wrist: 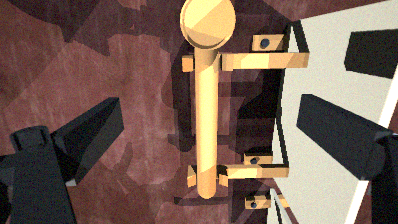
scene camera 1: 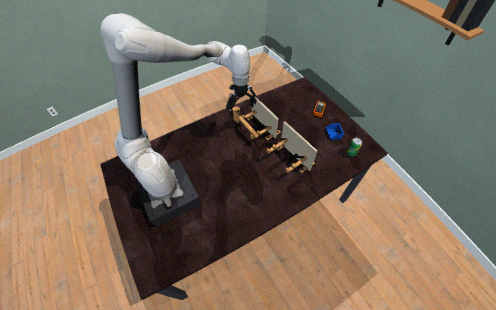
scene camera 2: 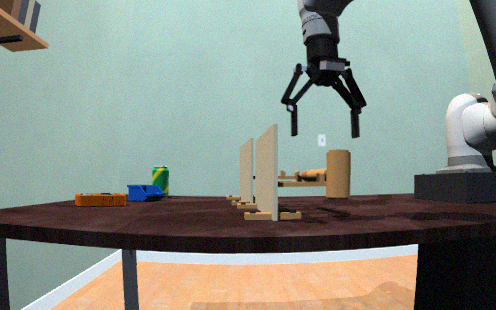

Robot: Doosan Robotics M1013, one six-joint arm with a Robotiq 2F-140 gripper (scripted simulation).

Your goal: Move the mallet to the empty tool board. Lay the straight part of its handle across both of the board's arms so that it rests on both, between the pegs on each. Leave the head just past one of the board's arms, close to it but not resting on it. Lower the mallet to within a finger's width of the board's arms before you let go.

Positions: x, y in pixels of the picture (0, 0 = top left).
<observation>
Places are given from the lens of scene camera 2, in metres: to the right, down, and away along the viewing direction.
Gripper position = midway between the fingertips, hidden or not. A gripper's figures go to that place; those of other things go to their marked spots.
my gripper [scene camera 2: 326, 136]: 0.17, -0.04, 0.65
wooden mallet [scene camera 2: 337, 177]: 0.17, 0.04, 0.55
tool board [scene camera 2: 246, 150]: -0.01, -0.01, 0.95
tool board [scene camera 2: 266, 146]: 0.04, -0.02, 0.64
</observation>
